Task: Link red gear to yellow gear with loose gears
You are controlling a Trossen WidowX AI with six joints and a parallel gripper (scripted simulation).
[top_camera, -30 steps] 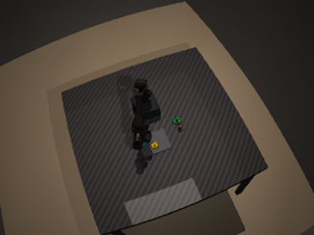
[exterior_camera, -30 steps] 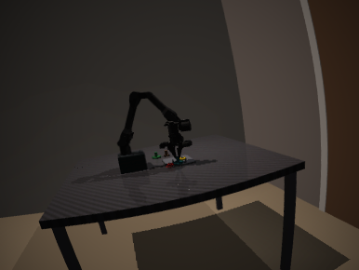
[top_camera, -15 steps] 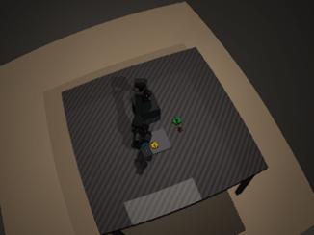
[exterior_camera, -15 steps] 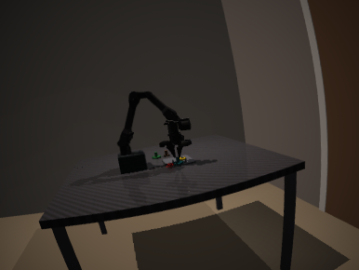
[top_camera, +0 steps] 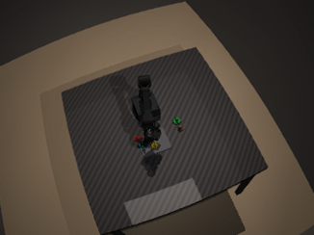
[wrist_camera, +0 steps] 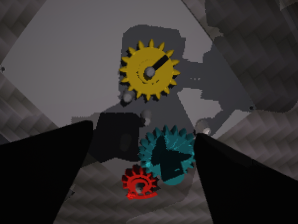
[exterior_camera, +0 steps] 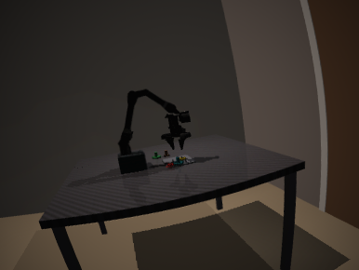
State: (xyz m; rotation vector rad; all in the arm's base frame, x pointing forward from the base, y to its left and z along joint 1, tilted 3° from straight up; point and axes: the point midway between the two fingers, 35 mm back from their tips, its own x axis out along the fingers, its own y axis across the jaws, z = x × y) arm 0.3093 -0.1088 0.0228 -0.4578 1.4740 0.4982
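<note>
Now: the brown gear 24 cm to the left of my gripper tip, 6 cm below it and 1 cm behind it. Round my gripper tip: teal gear: 6 cm to the right, 6 cm below, 3 cm behind; then yellow gear: 6 cm below, 2 cm to the left, 2 cm ahead; then red gear: 8 cm behind, 6 cm to the right, 6 cm below.
</note>
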